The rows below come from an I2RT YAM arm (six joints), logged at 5 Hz.
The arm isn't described. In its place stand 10 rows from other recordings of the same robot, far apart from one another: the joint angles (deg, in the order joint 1, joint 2, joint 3, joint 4, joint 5, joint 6), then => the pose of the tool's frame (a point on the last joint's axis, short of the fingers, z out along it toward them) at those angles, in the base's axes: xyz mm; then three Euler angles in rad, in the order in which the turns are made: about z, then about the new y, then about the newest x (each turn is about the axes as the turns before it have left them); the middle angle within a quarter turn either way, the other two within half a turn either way.
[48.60, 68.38, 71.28, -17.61, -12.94, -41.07] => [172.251 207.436 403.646 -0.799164 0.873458 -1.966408]
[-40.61, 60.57, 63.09, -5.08, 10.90, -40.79] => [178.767 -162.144 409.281 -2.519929 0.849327 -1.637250]
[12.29, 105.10, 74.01, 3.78, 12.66, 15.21] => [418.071 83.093 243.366 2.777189 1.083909 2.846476]
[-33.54, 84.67, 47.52, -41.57, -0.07, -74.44] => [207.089 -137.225 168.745 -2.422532 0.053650 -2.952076]
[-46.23, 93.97, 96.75, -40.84, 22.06, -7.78] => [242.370 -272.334 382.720 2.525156 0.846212 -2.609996]
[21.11, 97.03, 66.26, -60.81, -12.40, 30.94] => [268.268 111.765 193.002 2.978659 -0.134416 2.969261]
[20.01, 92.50, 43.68, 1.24, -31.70, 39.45] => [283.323 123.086 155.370 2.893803 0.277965 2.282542]
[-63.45, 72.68, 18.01, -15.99, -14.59, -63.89] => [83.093 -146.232 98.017 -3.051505 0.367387 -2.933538]
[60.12, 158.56, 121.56, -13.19, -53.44, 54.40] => [253.422 498.470 37.340 -2.602574 -0.129360 2.050400]
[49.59, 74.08, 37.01, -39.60, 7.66, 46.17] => [136.138 152.586 161.229 -3.107743 0.256022 3.062430]
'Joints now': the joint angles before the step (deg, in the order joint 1, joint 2, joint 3, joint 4, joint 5, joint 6). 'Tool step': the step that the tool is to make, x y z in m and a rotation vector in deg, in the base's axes. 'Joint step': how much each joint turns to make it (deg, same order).
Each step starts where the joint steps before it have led.
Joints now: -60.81 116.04 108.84 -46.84 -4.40 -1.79
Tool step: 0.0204 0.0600 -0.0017 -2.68 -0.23 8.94
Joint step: 6.53 -10.29 -15.10 6.97 -0.46 -2.68
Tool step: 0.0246 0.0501 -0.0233 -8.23 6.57 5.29
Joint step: 8.18 -5.55 -12.74 9.31 9.81 -4.29
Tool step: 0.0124 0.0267 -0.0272 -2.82 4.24 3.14
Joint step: 4.60 -0.95 -7.20 5.41 4.75 -2.08
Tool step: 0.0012 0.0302 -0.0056 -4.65 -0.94 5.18
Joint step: 3.86 -4.69 -7.88 7.42 1.36 -3.02
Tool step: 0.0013 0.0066 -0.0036 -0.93 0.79 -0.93
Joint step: 1.20 -0.34 -1.20 0.64 2.35 0.72
